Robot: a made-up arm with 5 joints.
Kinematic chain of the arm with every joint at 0, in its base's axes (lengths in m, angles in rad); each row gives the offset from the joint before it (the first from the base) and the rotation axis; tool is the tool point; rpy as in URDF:
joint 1: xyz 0 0 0.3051 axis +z
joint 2: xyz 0 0 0 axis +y
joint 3: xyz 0.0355 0 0.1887 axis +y
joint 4: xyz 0.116 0 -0.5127 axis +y
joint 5: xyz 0.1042 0 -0.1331 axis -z
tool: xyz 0 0 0 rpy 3.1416 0 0
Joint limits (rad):
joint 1: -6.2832..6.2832
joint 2: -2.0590..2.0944
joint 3: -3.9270..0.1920
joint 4: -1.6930..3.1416
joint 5: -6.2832..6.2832
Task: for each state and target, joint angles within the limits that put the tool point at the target. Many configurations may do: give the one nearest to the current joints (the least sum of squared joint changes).
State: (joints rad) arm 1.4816 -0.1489 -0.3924 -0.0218 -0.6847
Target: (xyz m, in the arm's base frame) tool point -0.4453 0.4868 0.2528
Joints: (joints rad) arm 2.3117 -0.0744 -0.8073 0.0144 -0.6847
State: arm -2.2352 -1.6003 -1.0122 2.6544 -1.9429
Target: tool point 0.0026 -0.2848 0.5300
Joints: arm -1.5617 -1.2577 -0.6993 2.4898 -1.9429
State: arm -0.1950 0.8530 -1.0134 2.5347 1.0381
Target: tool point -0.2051 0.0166 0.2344
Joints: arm -0.0808 1.2903 0.0223 2.9147 1.0381
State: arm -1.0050 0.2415 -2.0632 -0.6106 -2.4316
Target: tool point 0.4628 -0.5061 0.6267
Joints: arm -0.8301 0.4054 -1.7570 -0.8063 -2.4316
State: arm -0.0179 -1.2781 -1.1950 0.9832 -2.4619
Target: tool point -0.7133 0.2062 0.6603
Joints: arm -0.2814 -2.0126 -1.9295 0.7716 -2.4619
